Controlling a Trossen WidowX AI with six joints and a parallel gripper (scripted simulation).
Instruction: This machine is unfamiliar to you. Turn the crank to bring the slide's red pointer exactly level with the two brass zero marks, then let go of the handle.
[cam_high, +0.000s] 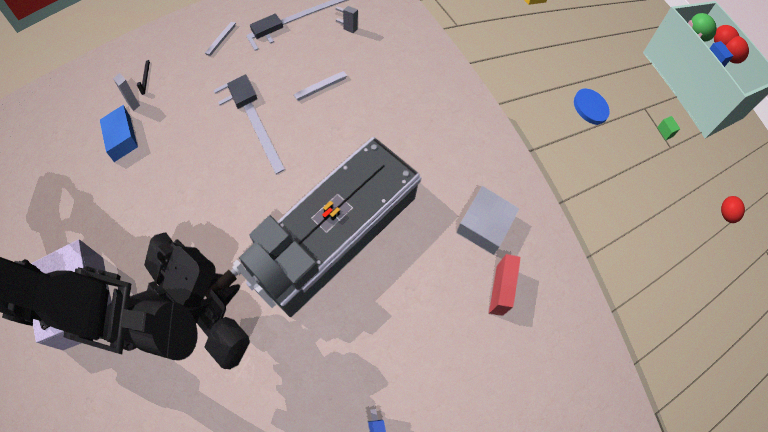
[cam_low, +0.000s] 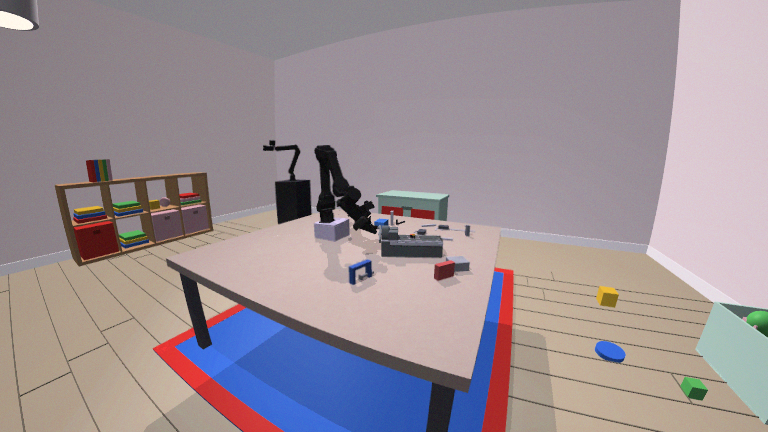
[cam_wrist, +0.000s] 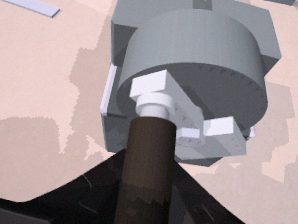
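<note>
Right now the dark brown crank handle is 30 mm above my gripper tip and 20 mm behind it. From my gripper tip the other things lie so: red pointer 160 mm ahead, 20 mm to the left; red block 320 mm ahead, 180 mm to the right, 60 mm below; grey block 360 mm ahead, 90 mm to the right, 70 mm below.
</note>
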